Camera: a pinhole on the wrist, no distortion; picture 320 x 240 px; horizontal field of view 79.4 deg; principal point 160.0 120.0 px. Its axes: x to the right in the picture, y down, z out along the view. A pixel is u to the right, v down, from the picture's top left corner.
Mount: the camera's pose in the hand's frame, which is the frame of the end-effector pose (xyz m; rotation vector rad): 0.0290 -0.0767 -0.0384 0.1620 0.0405 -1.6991
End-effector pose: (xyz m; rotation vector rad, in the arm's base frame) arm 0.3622 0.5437 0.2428 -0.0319 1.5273 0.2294
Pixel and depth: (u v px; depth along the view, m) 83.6 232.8 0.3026
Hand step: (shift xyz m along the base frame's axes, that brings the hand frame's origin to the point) 0.2927 0.0533 -0.1808
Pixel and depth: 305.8 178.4 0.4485
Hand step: 0.4481 -0.4012 -0.1239
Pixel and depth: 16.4 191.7 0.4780
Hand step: 0.4590 0.2951 -0.1609
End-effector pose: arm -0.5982 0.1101 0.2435 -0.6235 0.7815 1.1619
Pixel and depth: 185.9 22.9 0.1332
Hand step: 0.1054 0.0098 0.0955
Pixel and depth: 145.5 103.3 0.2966
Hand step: 0.1343 0.1640 0.1692
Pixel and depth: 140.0 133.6 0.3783
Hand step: 0.1622 0.2575 0.1824
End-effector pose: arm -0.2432 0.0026 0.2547 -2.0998 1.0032 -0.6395
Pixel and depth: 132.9 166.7 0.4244
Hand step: 0.3660 0.1073 -0.1700
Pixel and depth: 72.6 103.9 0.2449
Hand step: 0.1461 0.0796 -0.1395
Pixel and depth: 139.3 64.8 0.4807
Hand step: 0.2439 0.3109 -0.2384
